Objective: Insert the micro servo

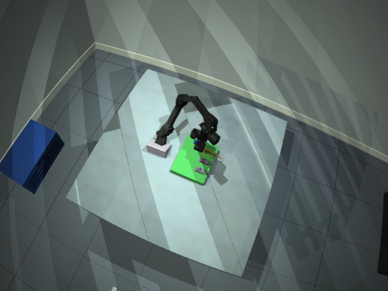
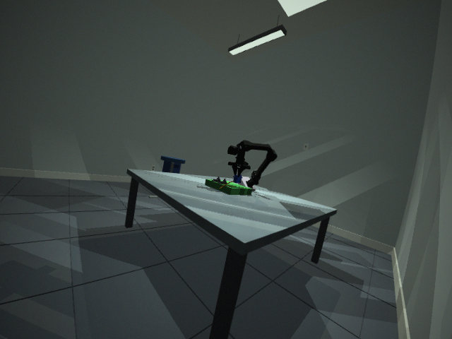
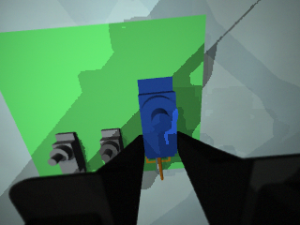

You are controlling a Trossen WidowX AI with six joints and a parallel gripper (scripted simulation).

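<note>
Right now the green deck is 10 cm below my gripper tip, 8 cm to the right of it and 4 cm behind it.
</note>
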